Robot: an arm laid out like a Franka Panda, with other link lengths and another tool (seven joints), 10 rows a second.
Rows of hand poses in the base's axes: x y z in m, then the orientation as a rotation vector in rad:
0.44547, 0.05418, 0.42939, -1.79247, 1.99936, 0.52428
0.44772, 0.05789, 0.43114, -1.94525, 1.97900, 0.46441
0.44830, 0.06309, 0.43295, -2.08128, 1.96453, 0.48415
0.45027, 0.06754, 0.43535, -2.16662, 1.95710, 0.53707
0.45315, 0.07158, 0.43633, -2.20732, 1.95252, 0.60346
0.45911, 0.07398, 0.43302, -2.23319, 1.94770, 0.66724
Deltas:
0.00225, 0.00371, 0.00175, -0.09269, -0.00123, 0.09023
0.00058, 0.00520, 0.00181, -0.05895, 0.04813, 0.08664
0.00197, 0.00445, 0.00240, -0.02566, 0.05630, 0.05641
0.00288, 0.00404, 0.00098, 0.00000, 0.05142, 0.03048
0.00596, 0.00240, -0.00331, 0.00611, 0.04528, 0.02176

